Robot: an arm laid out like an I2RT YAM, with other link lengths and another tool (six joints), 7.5 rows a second.
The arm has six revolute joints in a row. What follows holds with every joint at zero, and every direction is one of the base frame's.
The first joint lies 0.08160 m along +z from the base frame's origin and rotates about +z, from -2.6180 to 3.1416 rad.
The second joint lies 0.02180 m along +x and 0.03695 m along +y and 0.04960 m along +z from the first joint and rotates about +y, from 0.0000 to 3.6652 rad.
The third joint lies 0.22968 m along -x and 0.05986 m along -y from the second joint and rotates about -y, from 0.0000 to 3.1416 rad.
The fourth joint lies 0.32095 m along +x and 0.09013 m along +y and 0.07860 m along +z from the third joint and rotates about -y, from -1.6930 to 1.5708 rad.
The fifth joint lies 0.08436 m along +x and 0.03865 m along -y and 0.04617 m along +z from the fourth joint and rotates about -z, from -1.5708 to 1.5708 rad.
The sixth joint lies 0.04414 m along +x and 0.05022 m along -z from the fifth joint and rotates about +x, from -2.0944 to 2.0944 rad.
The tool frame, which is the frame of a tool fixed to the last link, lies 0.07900 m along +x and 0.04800 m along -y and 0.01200 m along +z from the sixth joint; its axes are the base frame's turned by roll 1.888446, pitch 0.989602 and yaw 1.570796 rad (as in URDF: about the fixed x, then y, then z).
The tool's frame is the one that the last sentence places.
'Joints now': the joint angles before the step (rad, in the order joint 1, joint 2, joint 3, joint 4, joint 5, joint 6). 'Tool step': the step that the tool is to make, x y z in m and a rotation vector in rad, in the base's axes. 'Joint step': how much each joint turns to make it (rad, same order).
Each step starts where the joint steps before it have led.
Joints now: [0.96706 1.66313 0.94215 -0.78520 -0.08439 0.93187]
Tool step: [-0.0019 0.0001 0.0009 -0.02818 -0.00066 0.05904]
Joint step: [0.01518 0.01220 0.01272 -0.02693 0.01409 -0.04477]
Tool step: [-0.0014 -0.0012 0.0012 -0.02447 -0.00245 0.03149]
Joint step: [0.00969 0.00636 0.00750 -0.02161 0.01491 -0.02227]
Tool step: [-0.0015 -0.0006 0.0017 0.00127 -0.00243 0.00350]
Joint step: [0.00353 -0.01133 -0.00639 -0.00255 0.00134 0.00001]
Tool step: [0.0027 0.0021 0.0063 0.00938 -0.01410 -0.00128]
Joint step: [-0.00092 -0.01364 0.00734 -0.00543 0.00673 0.00018]
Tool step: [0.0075 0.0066 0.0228 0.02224 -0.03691 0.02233]
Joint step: [0.00046 -0.03980 0.03411 -0.03603 0.01762 -0.02288]
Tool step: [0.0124 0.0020 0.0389 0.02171 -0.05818 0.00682]
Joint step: [-0.01328 -0.06597 0.05454 -0.07066 0.03449 -0.02360]
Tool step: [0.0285 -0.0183 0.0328 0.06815 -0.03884 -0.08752]
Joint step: [-0.10470 -0.08914 0.01682 -0.02816 -0.01229 -0.01534]
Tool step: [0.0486 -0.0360 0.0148 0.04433 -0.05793 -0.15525]
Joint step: [-0.17244 -0.02954 0.01258 0.02998 0.00569 -0.01898]
